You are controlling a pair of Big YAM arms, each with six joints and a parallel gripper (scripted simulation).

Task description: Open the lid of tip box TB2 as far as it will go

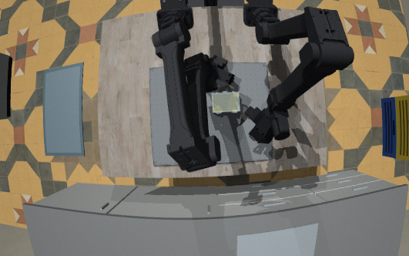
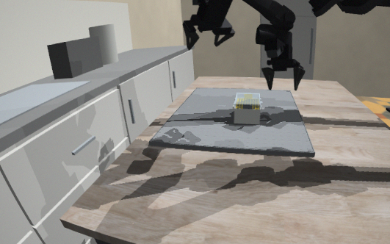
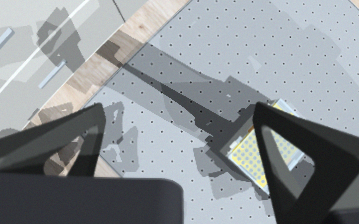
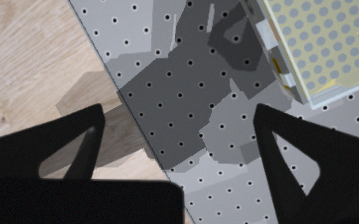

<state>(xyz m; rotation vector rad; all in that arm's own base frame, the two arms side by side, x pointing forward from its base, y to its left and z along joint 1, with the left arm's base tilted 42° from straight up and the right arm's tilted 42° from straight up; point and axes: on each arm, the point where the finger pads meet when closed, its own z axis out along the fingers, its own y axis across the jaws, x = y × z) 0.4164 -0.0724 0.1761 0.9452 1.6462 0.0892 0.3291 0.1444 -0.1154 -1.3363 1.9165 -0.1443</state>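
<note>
The clear lid lies 200 mm below my left hand, 130 mm behind it and 70 mm to the right of it. Round my left hand: tip box TB2 (220 mm below, 130 mm behind, 70 mm to the right); then yellow insert (210 mm below, 130 mm behind, 70 mm to the right).
My right hand is 12 cm short of the tip box TB2, 6 cm above it and 2 cm to the right of it. Round my right hand: clear lid (12 cm ahead, 5 cm below, 2 cm to the left); yellow insert (12 cm ahead, 5 cm below, 2 cm to the left).
</note>
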